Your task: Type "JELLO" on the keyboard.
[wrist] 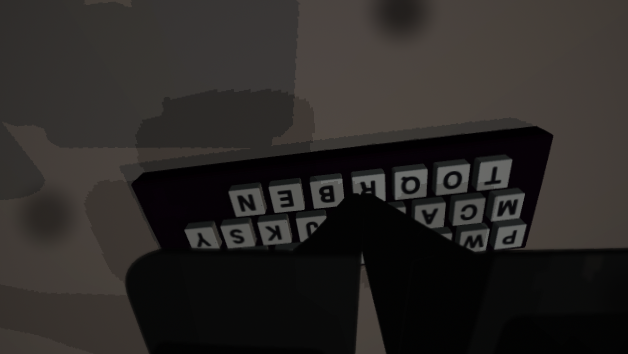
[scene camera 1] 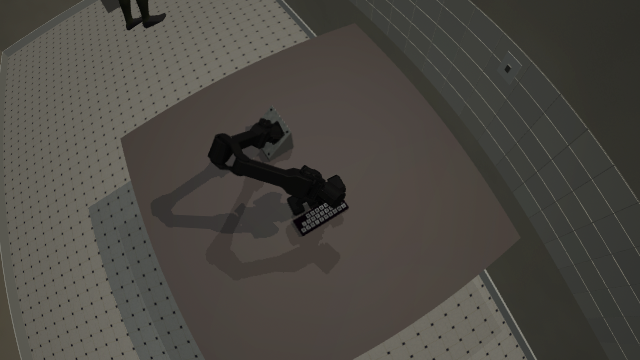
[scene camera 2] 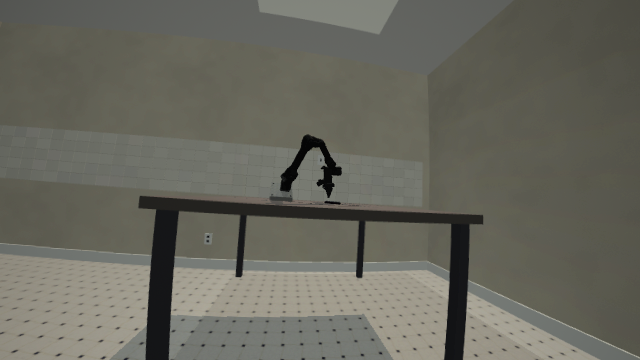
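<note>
The black keyboard lies flat on the table with white letter keys. In the wrist view its letters appear upside down. The E key and the O key show in the top row there. A partly covered key left of the fingers could be J or U; I cannot tell which. No L key is visible. My gripper is shut and empty, pointing down. In the wrist view its tips overlap the lower edge of the R key; in scene camera 2 they are slightly above the keyboard.
The brown table bears the arm's light base plate and the arm's shadows. The arm's wrist hangs over one long edge of the keyboard. A person's feet stand on the floor beyond the table.
</note>
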